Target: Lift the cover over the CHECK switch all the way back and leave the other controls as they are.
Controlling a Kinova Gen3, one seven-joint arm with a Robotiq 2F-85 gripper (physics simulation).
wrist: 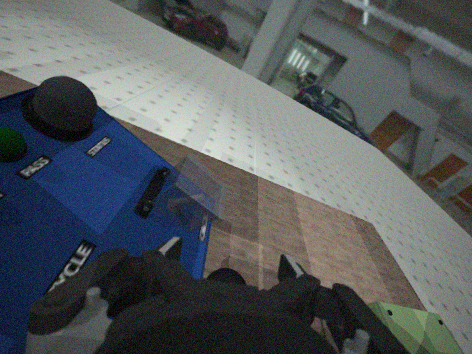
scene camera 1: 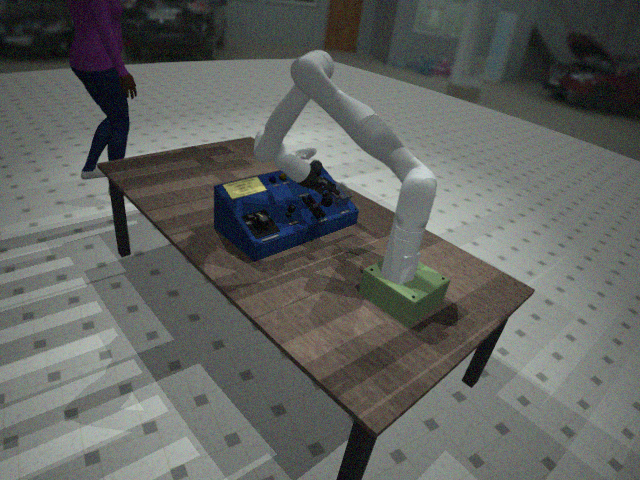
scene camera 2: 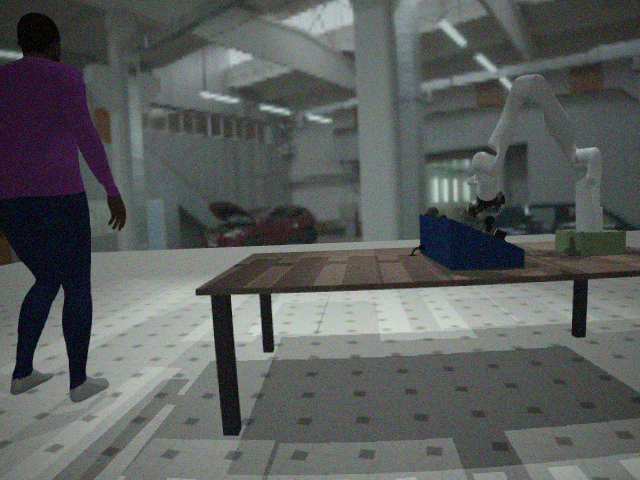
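Where they show: gripper, between the fingertips: (wrist: 230, 257) (scene camera 1: 330, 193) (scene camera 2: 486, 214); arm's base, origin of its link: (scene camera 1: 396, 273) (scene camera 2: 588, 231).
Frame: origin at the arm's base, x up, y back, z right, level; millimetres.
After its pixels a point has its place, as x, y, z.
A clear, see-through cover (wrist: 201, 186) @(60, -456, 99) sits down over a small grey toggle lever (wrist: 186, 202) near the blue console's edge, with a black hinge bar (wrist: 152, 192) @(15, -510, 92) along one side. The label beside it is too blurred to read. My gripper (scene camera 1: 334, 188) @(78, -403, 14) (scene camera 2: 485, 207) @(78, -403, 14) (wrist: 230, 257) @(78, -403, 14) is open and empty, above the console (scene camera 1: 227, 219) @(-10, -495, -339) (scene camera 2: 465, 248) @(-19, -534, -346) (wrist: 117, 187) @(29, -541, 64). In the wrist view the cover lies beyond the fingertips, to the upper left, apart from them. A black ball knob (wrist: 226, 276) @(72, -401, 1) shows between the open fingers, unheld and partly hidden by the gripper body.
A dark dome (wrist: 65, 106) @(98, -604, 67) and a green button (wrist: 10, 144) @(79, -604, 16) stand on the console, near the CYCLE label (wrist: 75, 265) @(26, -515, -22). A black control (scene camera 1: 261, 222) @(22, -386, -263) sits at its near left. The green arm base (scene camera 1: 392, 302) @(-44, 64, -57) (scene camera 2: 589, 242) @(-38, -24, -74) (wrist: 425, 325) @(-1, 20, 104) stands on the table. A person (scene camera 1: 98, 41) (scene camera 2: 46, 129) stands beyond it.
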